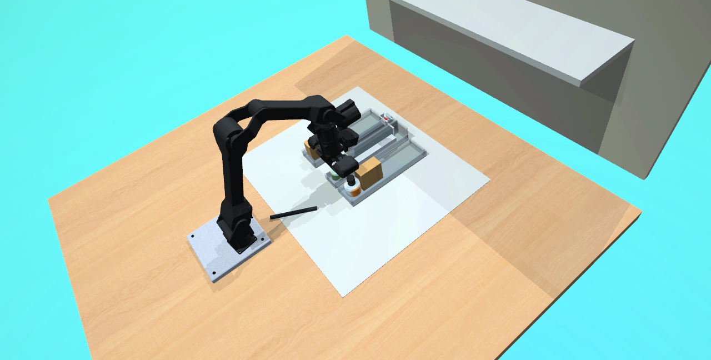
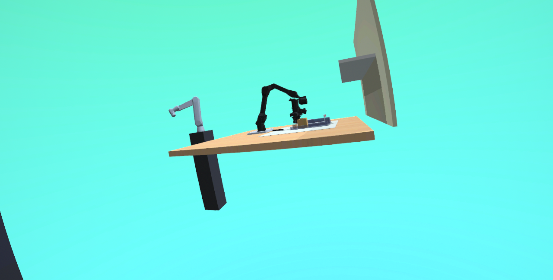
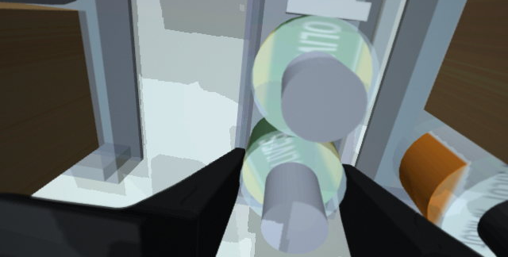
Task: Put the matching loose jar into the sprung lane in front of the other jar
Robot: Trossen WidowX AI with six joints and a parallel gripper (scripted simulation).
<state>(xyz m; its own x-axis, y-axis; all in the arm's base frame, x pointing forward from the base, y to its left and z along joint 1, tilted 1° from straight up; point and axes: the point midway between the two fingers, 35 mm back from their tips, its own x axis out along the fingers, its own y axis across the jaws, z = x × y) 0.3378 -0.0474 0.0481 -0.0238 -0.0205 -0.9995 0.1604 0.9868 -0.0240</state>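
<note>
Now: gripper tip 80 mm to the left of the apricot jar, 10 mm below it and 10 mm past it. The rest, counted from my gripper tip: black rod (180 mm behind, 20 mm below, 10 mm to the left); shelf (500 mm ahead, 340 mm above, 70 mm to the right); pale pusher plate (150 mm ahead, 20 mm above, 10 mm to the left).
</note>
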